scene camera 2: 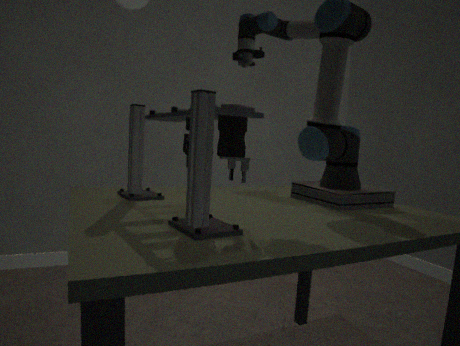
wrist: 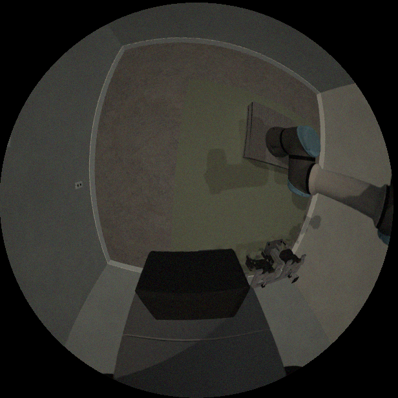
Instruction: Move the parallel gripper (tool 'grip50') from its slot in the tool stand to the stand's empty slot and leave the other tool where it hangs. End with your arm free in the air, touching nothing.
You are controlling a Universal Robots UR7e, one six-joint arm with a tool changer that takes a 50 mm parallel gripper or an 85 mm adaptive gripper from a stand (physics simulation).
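Places are measured from the arm's base along level axes (x ahead, y up, z right), in millimetres.
Pixels of known places: hand, its tool point: (scene camera 2: pixel 245 64); arm's base, origin of its link: (scene camera 2: pixel 339 187).
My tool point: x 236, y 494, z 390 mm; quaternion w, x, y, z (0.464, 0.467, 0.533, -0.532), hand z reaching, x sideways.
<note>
Ahead of a thing's pixels: the offset from my tool point to its middle. "spot": to the spot under its first point. Level surfaces: height alone.
The tool stand (scene camera 2: pixel 201 165) (wrist: pixel 276 274) stands on the table, with two grey posts and slotted holders. The parallel gripper (scene camera 2: pixel 232 136) hangs upright in the stand on the side facing the arm's base, its two short fingers apart and pointing down. The other tool @(spot: dx +361, dy -360, dz -321 mm) (scene camera 2: pixel 186 143) hangs mostly hidden behind the near post. Which slot is empty is too dark to tell. The arm's bare tool changer (scene camera 2: pixel 245 59) is high above the stand, apart from it, with no gripper mounted. In the wrist view, a dark block (wrist: pixel 192 280) fills the lower middle, with no fingers on it.
The arm's base (scene camera 2: pixel 342 195) (wrist: pixel 260 135) is bolted on a flat plinth at the far right of the table @(dy -556 mm) (scene camera 2: pixel 300 225) (wrist: pixel 215 215). The far post @(spot: dx +490, dy -394, dz -177 mm) (scene camera 2: pixel 136 150) of the stand rises at the left. The upper arm (scene camera 2: pixel 334 80) (wrist: pixel 345 187) stands upright beside the stand.
</note>
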